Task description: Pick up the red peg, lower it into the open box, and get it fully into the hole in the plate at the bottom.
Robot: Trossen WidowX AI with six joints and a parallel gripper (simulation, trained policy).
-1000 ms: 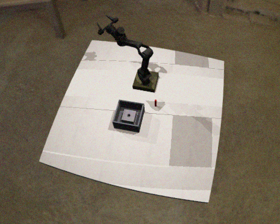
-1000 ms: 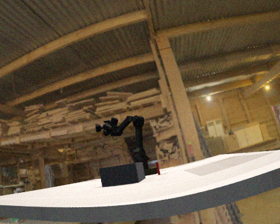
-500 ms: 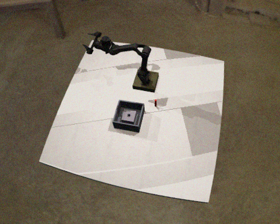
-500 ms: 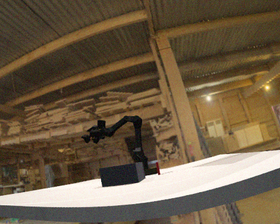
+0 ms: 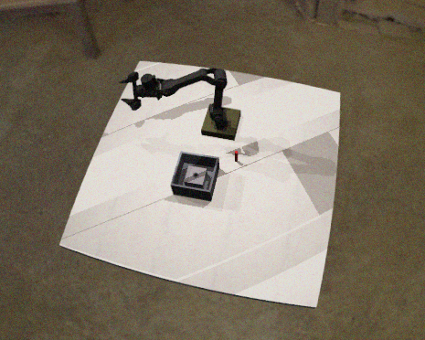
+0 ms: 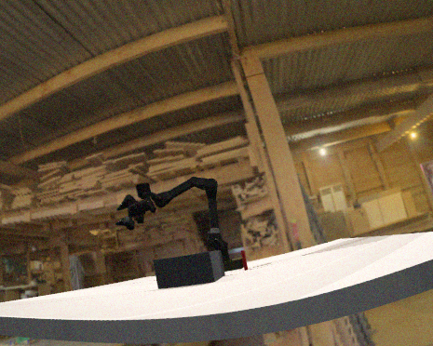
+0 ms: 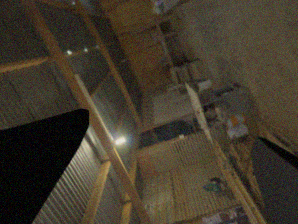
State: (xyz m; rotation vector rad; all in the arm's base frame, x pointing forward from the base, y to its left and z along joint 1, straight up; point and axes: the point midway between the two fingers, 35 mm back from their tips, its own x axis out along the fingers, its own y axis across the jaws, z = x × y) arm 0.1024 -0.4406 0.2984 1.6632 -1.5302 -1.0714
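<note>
The red peg is 590 mm to the left of my gripper tip, 300 mm below it and 70 mm ahead of it. Round my gripper tip: pale plate: 430 mm to the left, 290 mm below, 220 mm ahead; then dark box: 430 mm to the left, 310 mm below, 220 mm ahead.
</note>
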